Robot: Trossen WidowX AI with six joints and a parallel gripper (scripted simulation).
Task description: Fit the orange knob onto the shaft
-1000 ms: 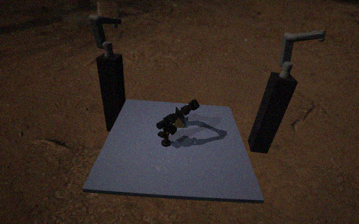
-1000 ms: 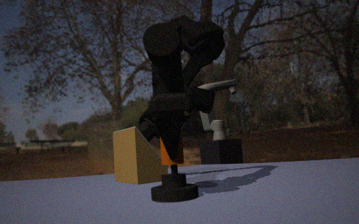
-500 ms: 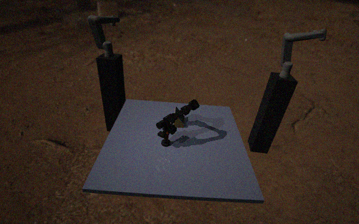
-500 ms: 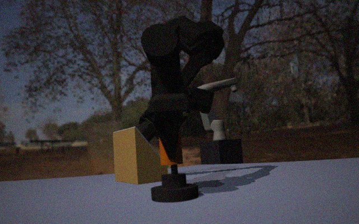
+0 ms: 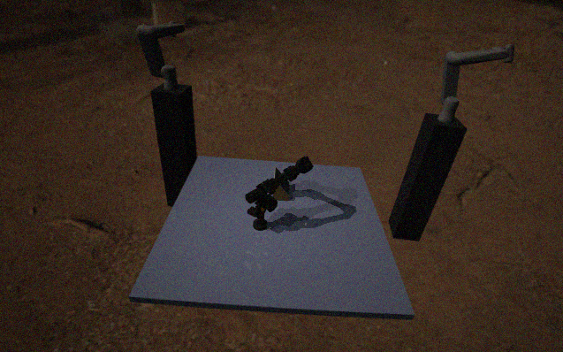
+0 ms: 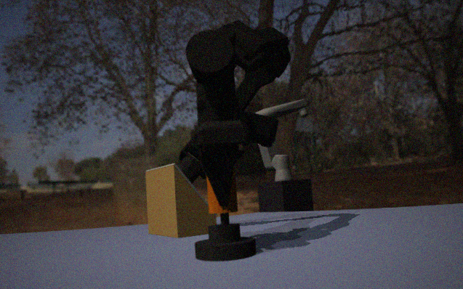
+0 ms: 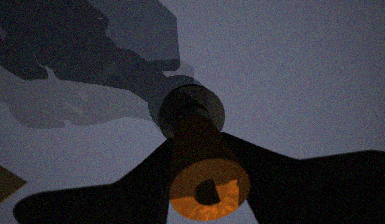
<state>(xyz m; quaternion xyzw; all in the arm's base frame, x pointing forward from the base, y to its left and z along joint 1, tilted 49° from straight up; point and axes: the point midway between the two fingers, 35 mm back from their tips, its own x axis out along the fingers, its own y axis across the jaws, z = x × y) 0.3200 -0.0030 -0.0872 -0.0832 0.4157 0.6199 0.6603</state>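
Right now the orange knob is 20 mm above my gripper tip. From my gripper tip the other things lie so: pedestal 40 mm below.
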